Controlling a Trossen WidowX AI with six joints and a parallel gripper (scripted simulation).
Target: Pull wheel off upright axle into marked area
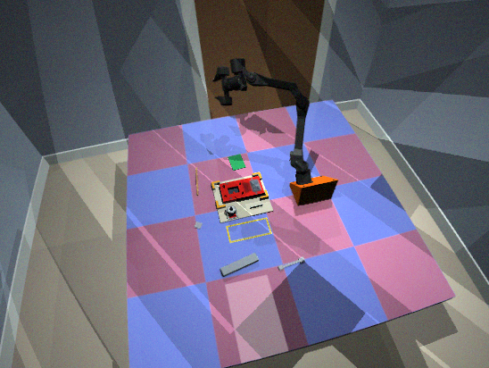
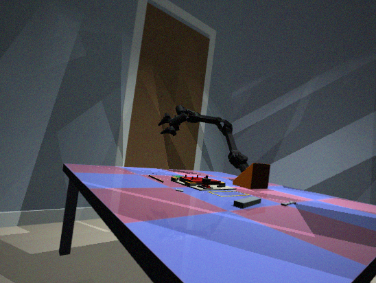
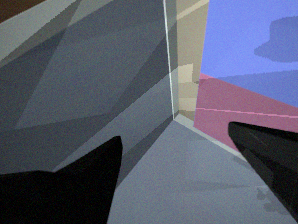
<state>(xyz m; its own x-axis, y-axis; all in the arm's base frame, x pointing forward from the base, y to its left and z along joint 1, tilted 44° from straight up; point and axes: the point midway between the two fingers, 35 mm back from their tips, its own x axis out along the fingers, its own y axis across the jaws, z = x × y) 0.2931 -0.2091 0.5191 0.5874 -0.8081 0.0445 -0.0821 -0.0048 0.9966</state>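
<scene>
My gripper tip is 4 cm short of the wheel, 57 cm to the right of it and 25 cm above it. Round my gripper tip: thin rod 17 cm ahead, 34 cm to the left, 28 cm below; then grey bar 15 cm behind, 86 cm to the left, 28 cm below; then upright axle 5 cm ahead, 57 cm to the left, 25 cm below.
</scene>
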